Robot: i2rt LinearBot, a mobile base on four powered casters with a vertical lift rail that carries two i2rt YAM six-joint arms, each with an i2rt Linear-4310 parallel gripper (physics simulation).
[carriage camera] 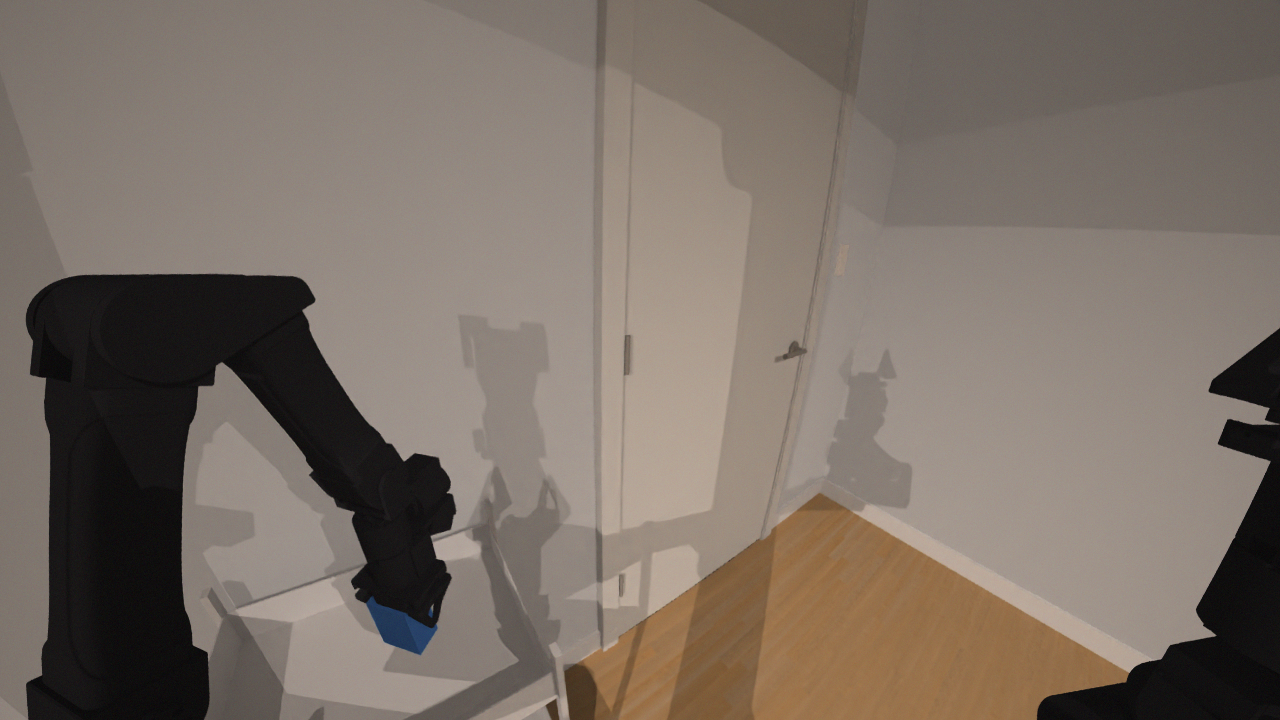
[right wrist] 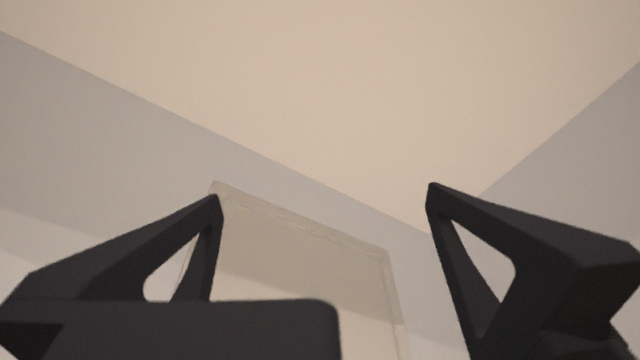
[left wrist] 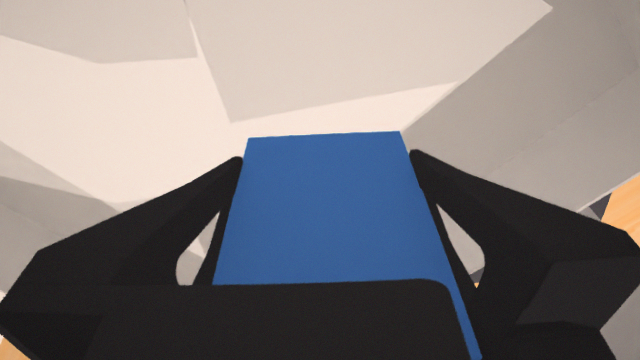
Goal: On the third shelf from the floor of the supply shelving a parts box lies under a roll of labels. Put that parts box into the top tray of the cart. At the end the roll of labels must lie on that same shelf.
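Places are measured from the left arm's base along level axes (x right, y down, z ahead), in metres.
Pixels of known places: left gripper, between the fingertips: (carriage camera: 416, 618) (left wrist: 326, 167); right gripper, between the fingertips: (right wrist: 323, 200).
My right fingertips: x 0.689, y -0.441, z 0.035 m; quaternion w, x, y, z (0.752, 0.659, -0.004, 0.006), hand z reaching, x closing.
Note:
Ahead of a thing's pixels: the offset from my right fingertips to its top centre. "*": to the spot under its first point. Level surfaces: height alone.
A blue parts box {dx -0.653, dy +0.478, dz +0.200 m} (carriage camera: 402, 630) (left wrist: 325, 215) is held between the fingers of my left gripper (carriage camera: 400, 604) (left wrist: 326, 167), which is shut on it. The box is over the cart's white top tray {dy +0.658 m} (carriage camera: 313, 631) (left wrist: 125, 125), within its walls in the carriage view; it looks raised off the tray floor, but the exact gap is hard to tell. My right gripper (right wrist: 323, 200) is open and empty, held up and away from the cart; part of it shows at the right edge of the carriage view. The roll of labels and the supply shelving do not show.
A closed door (carriage camera: 689, 313) (right wrist: 300, 270) with a lever handle {* dx +0.180, dy +0.403, dz +1.065 m} (carriage camera: 791, 351) stands behind and right of the cart. A pale wall (carriage camera: 358, 179) is close behind the tray. Wooden floor {dy +1.320 m} (carriage camera: 859, 617) lies to the cart's right, up to another wall (carriage camera: 1074, 402).

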